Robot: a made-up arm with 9 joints. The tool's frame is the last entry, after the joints.
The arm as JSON. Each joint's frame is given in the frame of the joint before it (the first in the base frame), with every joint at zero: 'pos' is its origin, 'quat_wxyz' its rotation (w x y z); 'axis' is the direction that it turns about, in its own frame. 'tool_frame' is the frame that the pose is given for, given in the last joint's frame.
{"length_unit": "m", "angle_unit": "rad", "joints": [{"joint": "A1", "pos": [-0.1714, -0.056, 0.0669], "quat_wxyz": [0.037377, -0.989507, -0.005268, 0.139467], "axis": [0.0, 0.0, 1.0]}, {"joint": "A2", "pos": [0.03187, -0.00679, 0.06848], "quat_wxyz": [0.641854, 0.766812, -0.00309, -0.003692], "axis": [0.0, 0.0, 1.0]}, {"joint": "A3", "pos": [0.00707, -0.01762, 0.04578], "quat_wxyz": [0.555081, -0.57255, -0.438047, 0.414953], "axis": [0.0, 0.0, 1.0]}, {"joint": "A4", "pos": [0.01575, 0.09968, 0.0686], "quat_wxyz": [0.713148, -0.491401, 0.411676, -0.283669], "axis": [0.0, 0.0, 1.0]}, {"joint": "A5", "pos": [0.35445, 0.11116, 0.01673], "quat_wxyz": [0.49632, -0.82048, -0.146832, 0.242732], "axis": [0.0, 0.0, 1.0]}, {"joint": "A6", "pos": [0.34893, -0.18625, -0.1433], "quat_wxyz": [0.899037, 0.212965, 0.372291, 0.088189], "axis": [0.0, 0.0, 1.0]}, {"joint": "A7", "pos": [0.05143, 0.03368, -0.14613], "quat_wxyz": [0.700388, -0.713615, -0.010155, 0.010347], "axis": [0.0, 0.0, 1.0]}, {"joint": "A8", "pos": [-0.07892, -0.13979, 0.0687], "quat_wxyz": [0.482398, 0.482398, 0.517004, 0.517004], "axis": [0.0, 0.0, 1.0]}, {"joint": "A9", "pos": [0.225, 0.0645, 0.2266], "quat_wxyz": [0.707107, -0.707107, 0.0, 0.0], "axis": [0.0, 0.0, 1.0]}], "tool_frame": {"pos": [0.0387, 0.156, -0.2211], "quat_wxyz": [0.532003, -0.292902, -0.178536, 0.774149]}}
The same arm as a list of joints. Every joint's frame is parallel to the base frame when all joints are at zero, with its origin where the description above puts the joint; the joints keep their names.
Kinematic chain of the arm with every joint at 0, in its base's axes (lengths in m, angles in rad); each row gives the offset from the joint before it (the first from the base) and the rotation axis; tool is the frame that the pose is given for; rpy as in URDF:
A1: xyz -0.1714 -0.056 0.0669 axis -0.276401 0.0725 -0.958304
A2: xyz 0.0117 0.0124 -0.0739 axis 0.039399 0.968572 0.245593
A3: xyz 0.0134 0.0402 0.0257 axis -x
A4: xyz -0.0686 -0.0923 -0.0408 axis -0.178096 -0.229495 -0.956877
A5: xyz 0.2102 0.2806 -0.1239 axis 0.596028 -0.661731 0.454821
A6: xyz 0.2291 0.2561 -0.2427 axis 0.997393 -0.069699 -0.0187
A7: xyz -0.1415 0.0624 0.0349 axis +z
A8: xyz 0.134 -0.0884 0.0687 axis +y
A9: xyz -0.225 0.2266 0.0645 axis +z
tool: xyz -0.0387 -0.156 -0.2211 rpy -0.6556 0.2667 -1.2953

